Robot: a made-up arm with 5 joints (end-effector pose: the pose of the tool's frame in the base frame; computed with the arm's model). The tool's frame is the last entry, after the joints. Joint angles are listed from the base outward.
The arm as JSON. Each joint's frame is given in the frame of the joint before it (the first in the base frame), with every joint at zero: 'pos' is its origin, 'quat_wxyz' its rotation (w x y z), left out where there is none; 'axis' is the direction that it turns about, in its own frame. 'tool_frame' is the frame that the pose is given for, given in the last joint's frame.
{
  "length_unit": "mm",
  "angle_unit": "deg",
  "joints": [
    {
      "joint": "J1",
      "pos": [
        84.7,
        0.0,
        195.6
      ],
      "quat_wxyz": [
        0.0,
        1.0,
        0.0,
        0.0
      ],
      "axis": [
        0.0,
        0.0,
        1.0
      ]
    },
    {
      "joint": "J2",
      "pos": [
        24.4,
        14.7,
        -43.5
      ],
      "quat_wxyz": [
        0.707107,
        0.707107,
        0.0,
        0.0
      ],
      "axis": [
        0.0,
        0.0,
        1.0
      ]
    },
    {
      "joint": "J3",
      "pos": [
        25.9,
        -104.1,
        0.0
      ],
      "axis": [
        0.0,
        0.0,
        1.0
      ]
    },
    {
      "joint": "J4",
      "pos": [
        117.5,
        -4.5,
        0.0
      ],
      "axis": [
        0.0,
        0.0,
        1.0
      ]
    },
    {
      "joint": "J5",
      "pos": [
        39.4,
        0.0,
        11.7
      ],
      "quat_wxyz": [
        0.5,
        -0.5,
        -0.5,
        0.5
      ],
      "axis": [
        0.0,
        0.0,
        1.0
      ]
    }
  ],
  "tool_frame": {
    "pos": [
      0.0,
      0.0,
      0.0
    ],
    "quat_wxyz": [
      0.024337,
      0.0,
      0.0,
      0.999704
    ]
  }
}
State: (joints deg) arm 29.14 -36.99 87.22 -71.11 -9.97
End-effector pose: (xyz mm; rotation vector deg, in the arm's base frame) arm 168.7 -50.3 264.4 -16.05 -111.50 -27.75
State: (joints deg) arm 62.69 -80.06 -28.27 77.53 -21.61
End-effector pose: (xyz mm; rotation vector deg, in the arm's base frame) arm 44.8 70.6 412.9 -42.16 -121.44 -50.31
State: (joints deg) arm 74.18 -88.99 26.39 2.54 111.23
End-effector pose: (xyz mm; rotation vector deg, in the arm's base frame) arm 79.2 8.3 407.4 -150.91 3.45 11.89
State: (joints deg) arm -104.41 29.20 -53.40 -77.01 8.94
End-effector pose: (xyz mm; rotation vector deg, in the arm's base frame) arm 39.0 190.1 408.3 -130.87 113.24 13.96
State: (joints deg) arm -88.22 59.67 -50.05 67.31 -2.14
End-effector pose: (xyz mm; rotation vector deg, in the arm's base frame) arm 95.6 252.6 215.7 10.38 -9.82 82.90
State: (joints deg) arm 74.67 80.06 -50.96 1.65 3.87
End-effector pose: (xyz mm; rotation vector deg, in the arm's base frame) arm 153.2 -261.3 158.2 -38.79 -49.88 -66.55
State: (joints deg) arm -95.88 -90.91 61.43 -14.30 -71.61
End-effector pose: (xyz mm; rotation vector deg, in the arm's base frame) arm 82.7 48.5 352.3 133.73 -11.37 10.67
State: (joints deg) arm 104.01 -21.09 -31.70 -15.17 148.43
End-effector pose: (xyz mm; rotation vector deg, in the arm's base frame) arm 59.2 -89.9 478.4 -130.55 90.82 11.01
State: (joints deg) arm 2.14 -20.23 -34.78 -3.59 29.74
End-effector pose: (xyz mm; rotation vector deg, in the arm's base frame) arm 181.4 -6.6 478.2 -37.44 -144.30 9.00
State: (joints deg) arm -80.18 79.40 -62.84 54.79 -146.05
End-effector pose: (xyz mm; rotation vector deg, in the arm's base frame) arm 131.7 253.7 166.3 18.02 8.22 -68.02
